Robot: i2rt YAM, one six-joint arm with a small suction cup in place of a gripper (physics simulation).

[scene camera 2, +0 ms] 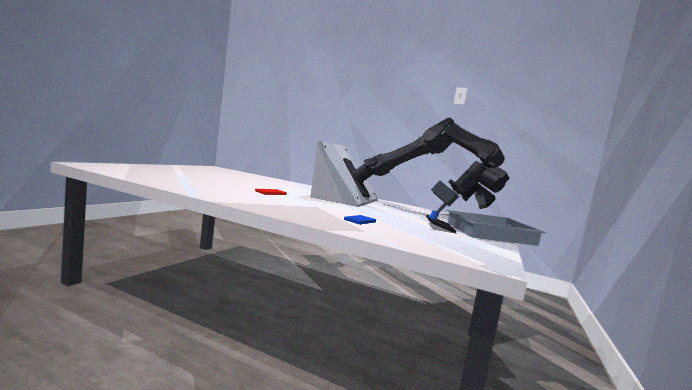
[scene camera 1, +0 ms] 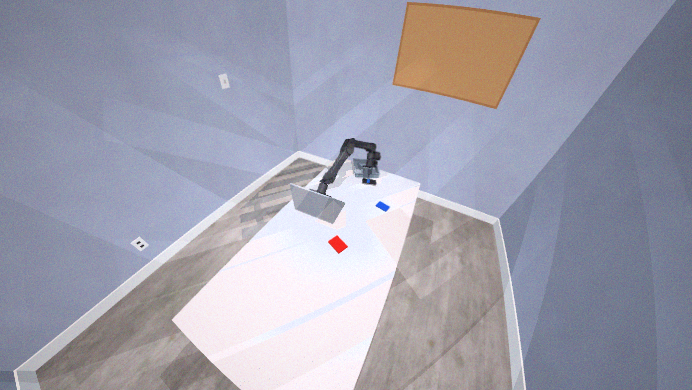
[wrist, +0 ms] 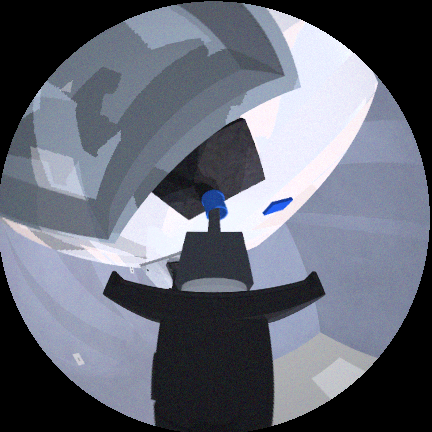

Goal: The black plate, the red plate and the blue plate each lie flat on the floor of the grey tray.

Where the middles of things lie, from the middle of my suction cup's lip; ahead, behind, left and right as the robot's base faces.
Scene:
I see the black plate (wrist: 228, 160) 3 cm to the left of my suction cup and 2 cm below it. From my suction cup the other things lie so: grey tray (scene camera 2: 489, 227): 18 cm to the left, 11 cm behind, 1 cm below.

